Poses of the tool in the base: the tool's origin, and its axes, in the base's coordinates. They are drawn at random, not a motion.
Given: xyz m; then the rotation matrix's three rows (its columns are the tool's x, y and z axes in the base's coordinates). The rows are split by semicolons.
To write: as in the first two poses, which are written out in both.
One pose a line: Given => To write
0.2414, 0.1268, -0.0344; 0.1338, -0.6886, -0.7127; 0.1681, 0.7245, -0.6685; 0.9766, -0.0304, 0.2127 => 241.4, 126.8, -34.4; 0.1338, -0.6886, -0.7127; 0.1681, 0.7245, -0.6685; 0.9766, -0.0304, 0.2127
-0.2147, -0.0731, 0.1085; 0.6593, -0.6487, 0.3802; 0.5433, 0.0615, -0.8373; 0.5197, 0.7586, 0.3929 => -214.7, -73.1, 108.5; 0.6593, -0.6487, 0.3802; 0.5433, 0.0615, -0.8373; 0.5197, 0.7586, 0.3929
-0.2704, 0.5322, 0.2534; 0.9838, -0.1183, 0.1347; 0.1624, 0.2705, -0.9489; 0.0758, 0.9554, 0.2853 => -270.4, 532.2, 253.4; 0.9838, -0.1183, 0.1347; 0.1624, 0.2705, -0.9489; 0.0758, 0.9554, 0.2853
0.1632, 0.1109, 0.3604; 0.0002, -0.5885, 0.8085; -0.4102, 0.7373, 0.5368; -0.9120, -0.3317, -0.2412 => 163.2, 110.9, 360.4; 0.0002, -0.5885, 0.8085; -0.4102, 0.7373, 0.5368; -0.9120, -0.3317, -0.2412
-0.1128, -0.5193, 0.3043; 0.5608, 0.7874, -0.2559; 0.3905, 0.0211, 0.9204; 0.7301, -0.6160, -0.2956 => -112.8, -519.3, 304.3; 0.5608, 0.7874, -0.2559; 0.3905, 0.0211, 0.9204; 0.7301, -0.6160, -0.2956
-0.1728, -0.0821, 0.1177; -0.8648, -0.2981, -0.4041; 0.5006, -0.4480, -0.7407; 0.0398, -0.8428, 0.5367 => -172.8, -82.1, 117.7; -0.8648, -0.2981, -0.4041; 0.5006, -0.4480, -0.7407; 0.0398, -0.8428, 0.5367
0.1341, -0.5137, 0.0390; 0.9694, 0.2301, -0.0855; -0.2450, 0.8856, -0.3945; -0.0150, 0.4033, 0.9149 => 134.1, -513.7, 39.0; 0.9694, 0.2301, -0.0855; -0.2450, 0.8856, -0.3945; -0.0150, 0.4033, 0.9149
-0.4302, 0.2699, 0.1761; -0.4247, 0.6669, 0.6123; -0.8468, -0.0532, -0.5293; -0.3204, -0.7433, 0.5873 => -430.2, 269.9, 176.1; -0.4247, 0.6669, 0.6123; -0.8468, -0.0532, -0.5293; -0.3204, -0.7433, 0.5873
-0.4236, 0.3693, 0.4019; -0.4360, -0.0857, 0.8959; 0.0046, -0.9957, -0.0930; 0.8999, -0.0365, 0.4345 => -423.6, 369.3, 401.9; -0.4360, -0.0857, 0.8959; 0.0046, -0.9957, -0.0930; 0.8999, -0.0365, 0.4345
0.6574, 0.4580, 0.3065; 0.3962, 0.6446, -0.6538; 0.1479, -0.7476, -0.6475; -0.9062, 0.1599, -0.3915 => 657.4, 458.0, 306.5; 0.3962, 0.6446, -0.6538; 0.1479, -0.7476, -0.6475; -0.9062, 0.1599, -0.3915
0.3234, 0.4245, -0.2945; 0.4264, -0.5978, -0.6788; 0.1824, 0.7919, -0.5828; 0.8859, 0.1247, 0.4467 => 323.4, 424.5, -294.5; 0.4264, -0.5978, -0.6788; 0.1824, 0.7919, -0.5828; 0.8859, 0.1247, 0.4467
